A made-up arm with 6 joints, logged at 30 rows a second.
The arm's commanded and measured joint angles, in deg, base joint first. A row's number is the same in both.
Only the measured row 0 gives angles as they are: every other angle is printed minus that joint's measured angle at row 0.
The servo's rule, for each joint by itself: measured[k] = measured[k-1] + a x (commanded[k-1-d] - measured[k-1]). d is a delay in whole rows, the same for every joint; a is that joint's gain. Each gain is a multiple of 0.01, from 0.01 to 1. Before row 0 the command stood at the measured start. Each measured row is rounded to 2 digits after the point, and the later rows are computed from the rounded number. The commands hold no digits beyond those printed.
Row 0, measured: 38.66, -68.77, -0.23, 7.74, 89.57, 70.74
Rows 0 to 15, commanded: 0.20, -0.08, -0.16, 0.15, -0.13, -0.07; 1.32, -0.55, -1.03, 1.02, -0.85, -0.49; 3.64, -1.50, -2.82, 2.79, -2.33, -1.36; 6.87, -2.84, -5.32, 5.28, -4.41, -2.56; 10.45, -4.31, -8.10, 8.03, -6.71, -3.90; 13.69, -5.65, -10.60, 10.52, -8.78, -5.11; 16.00, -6.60, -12.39, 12.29, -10.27, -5.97; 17.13, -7.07, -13.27, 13.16, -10.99, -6.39; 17.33, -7.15, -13.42, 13.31, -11.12, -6.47; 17.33, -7.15, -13.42, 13.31, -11.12, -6.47; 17.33, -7.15, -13.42, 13.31, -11.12, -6.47; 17.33, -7.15, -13.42, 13.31, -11.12, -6.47; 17.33, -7.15, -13.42, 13.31, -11.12, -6.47; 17.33, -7.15, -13.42, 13.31, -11.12, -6.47; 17.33, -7.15, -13.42, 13.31, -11.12, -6.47; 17.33, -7.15, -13.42, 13.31, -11.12, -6.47
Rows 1 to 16, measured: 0.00, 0.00, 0.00, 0.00, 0.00, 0.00; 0.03, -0.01, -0.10, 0.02, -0.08, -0.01; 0.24, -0.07, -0.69, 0.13, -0.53, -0.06; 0.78, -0.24, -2.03, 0.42, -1.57, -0.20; 1.75, -0.55, -4.10, 0.95, -3.22, -0.46; 3.14, -1.00, -6.62, 1.73, -5.24, -0.84; 4.83, -1.56, -9.13, 2.70, -7.29, -1.31; 6.62, -2.16, -11.18, 3.75, -9.02, -1.82; 8.30, -2.75, -12.50, 4.79, -10.16, -2.32; 9.74, -3.28, -13.08, 5.73, -10.72, -2.78; 10.95, -3.74, -13.29, 6.56, -10.95, -3.19; 11.97, -4.15, -13.37, 7.30, -11.05, -3.55; 12.83, -4.51, -13.40, 7.96, -11.09, -3.87; 13.55, -4.83, -13.41, 8.55, -11.11, -4.16; 14.15, -5.11, -13.42, 9.07, -11.12, -4.41; 14.66, -5.35, -13.42, 9.54, -11.12, -4.64
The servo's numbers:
d 1
a 0.16 0.12 0.63 0.11 0.58 0.11

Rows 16 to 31, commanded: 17.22, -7.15, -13.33, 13.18, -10.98, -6.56; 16.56, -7.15, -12.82, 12.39, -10.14, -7.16; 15.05, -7.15, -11.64, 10.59, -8.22, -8.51; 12.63, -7.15, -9.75, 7.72, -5.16, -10.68; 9.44, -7.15, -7.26, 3.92, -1.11, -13.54; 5.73, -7.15, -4.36, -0.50, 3.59, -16.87; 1.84, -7.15, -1.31, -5.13, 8.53, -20.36; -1.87, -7.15, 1.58, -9.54, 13.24, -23.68; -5.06, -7.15, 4.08, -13.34, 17.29, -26.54; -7.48, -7.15, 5.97, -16.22, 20.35, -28.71; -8.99, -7.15, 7.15, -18.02, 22.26, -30.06; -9.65, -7.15, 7.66, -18.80, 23.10, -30.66; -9.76, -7.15, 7.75, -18.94, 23.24, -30.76; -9.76, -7.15, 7.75, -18.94, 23.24, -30.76; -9.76, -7.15, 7.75, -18.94, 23.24, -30.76; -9.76, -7.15, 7.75, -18.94, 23.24, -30.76
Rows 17 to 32, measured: 15.09, -5.57, -13.42, 9.95, -11.12, -4.84; 15.43, -5.76, -13.36, 10.31, -11.04, -5.03; 15.61, -5.93, -13.02, 10.54, -10.52, -5.26; 15.52, -6.08, -12.15, 10.55, -9.19, -5.62; 15.06, -6.21, -10.64, 10.24, -6.85, -6.18; 14.16, -6.32, -8.51, 9.54, -3.52, -6.99; 12.81, -6.42, -5.90, 8.44, 0.60, -8.08; 11.05, -6.51, -3.01, 6.95, 5.20, -9.43; 8.98, -6.59, -0.12, 5.14, 9.86, -11.00; 6.73, -6.66, 2.53, 3.11, 14.17, -12.71; 4.46, -6.72, 4.70, 0.98, 17.75, -14.47; 2.31, -6.77, 6.24, -1.11, 20.37, -16.18; 0.40, -6.82, 7.13, -3.06, 21.95, -17.77; -1.23, -6.86, 7.52, -4.81, 22.70, -19.20; -2.59, -6.89, 7.66, -6.36, 23.01, -20.47; -3.74, -6.92, 7.72, -7.74, 23.14, -21.60
